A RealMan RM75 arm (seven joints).
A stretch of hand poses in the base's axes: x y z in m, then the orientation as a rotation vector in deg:
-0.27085 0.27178 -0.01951 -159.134 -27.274 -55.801
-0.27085 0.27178 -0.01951 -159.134 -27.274 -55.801
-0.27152 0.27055 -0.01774 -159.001 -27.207 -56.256
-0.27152 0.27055 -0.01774 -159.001 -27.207 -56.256
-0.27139 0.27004 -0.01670 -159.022 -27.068 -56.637
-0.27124 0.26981 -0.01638 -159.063 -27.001 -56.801
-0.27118 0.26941 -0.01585 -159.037 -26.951 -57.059
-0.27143 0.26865 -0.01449 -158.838 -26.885 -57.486
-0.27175 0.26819 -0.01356 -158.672 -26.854 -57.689
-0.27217 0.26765 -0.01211 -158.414 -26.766 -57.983
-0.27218 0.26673 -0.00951 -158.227 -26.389 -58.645
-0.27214 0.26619 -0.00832 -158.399 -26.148 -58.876
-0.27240 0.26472 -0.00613 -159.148 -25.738 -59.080
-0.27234 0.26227 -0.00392 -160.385 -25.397 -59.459
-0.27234 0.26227 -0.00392 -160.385 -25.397 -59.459
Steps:
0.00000 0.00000 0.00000 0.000 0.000 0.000
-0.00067 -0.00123 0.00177 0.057 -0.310 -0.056
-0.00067 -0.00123 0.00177 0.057 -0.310 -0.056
-0.00054 -0.00174 0.00281 0.018 -0.553 -0.203
-0.00039 -0.00197 0.00313 -0.024 -0.654 -0.283
-0.00033 -0.00237 0.00366 -0.032 -0.825 -0.342
-0.00058 -0.00313 0.00502 0.084 -1.122 -0.368
-0.00090 -0.00359 0.00595 0.202 -1.269 -0.353
-0.00132 -0.00413 0.00740 0.402 -1.481 -0.348
-0.00133 -0.00505 0.01000 0.569 -1.912 -0.596
-0.00129 -0.00559 0.01119 0.459 -2.034 -0.838
-0.00155 -0.00706 0.01338 -0.092 -2.074 -1.396
-0.00149 -0.00951 0.01559 -1.131 -2.196 -2.128
-0.00149 -0.00951 0.01559 -1.131 -2.196 -2.128

